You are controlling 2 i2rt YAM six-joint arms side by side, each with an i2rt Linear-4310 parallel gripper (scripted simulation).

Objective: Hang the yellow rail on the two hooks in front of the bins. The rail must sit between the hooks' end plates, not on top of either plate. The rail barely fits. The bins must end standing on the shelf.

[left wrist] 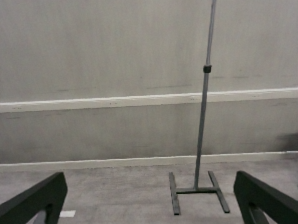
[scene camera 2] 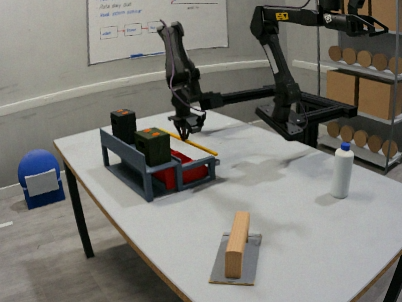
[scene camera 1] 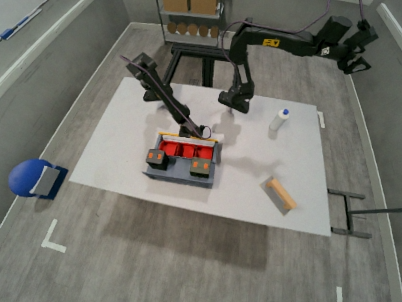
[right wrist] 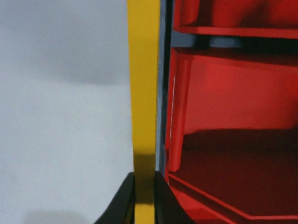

The pictures show: the left gripper, the right gripper, a blue-grey shelf and a green box.
The left gripper shows as well in the left wrist view.
